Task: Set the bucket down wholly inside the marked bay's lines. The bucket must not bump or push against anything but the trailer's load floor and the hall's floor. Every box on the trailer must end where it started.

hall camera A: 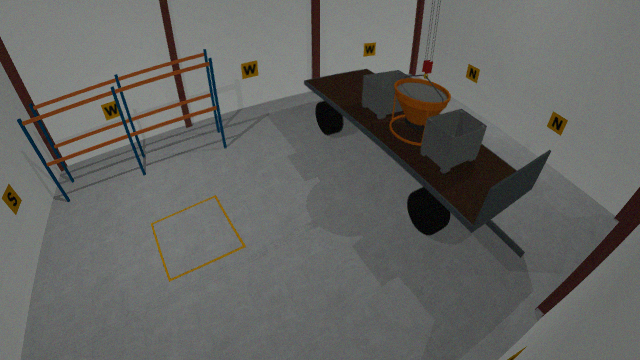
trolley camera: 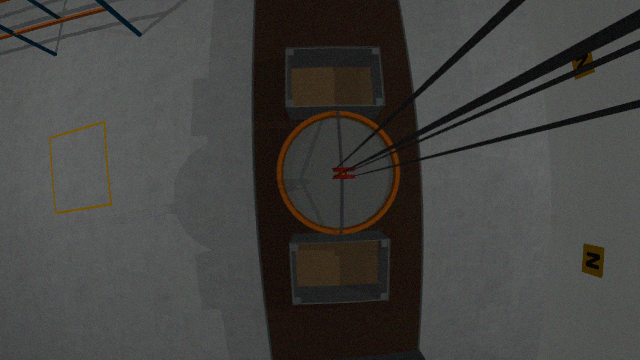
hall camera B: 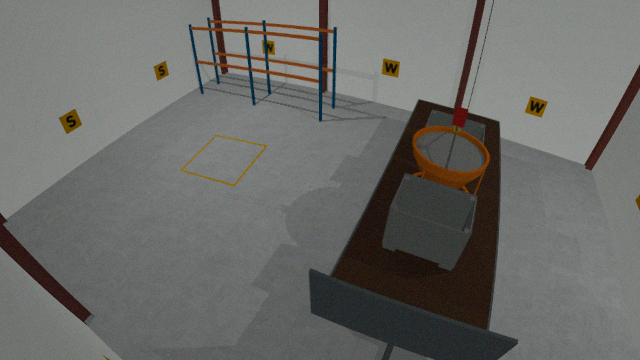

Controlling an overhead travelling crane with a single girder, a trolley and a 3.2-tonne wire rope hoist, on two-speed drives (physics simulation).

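The orange bucket (hall camera A: 421, 102) (hall camera B: 450, 165) (trolley camera: 281, 172) stands upright on the trailer's load floor (hall camera A: 345, 90) (hall camera B: 367, 250) (trolley camera: 340, 330), between two grey boxes. One box (hall camera A: 377, 95) (trolley camera: 330, 57) is on its far side in hall camera A. The other box (hall camera A: 447, 142) (hall camera B: 430, 215) (trolley camera: 340, 295) is on its near side. Both are very close to the rim in the trolley view. My hook (hall camera A: 426, 76) (hall camera B: 456, 129) (trolley camera: 343, 173), below its red block, holds the top of the bucket's raised bail. The yellow-lined bay (hall camera A: 183, 210) (hall camera B: 207, 178) (trolley camera: 53, 175) lies on the hall floor.
A blue and orange rack (hall camera A: 128, 130) (hall camera B: 320, 100) (trolley camera: 125, 22) stands by the W wall, beyond the bay. The trailer has a grey headboard (hall camera A: 515, 187) (hall camera B: 405, 315) at one end. The trailer's long side faces the bay across the floor.
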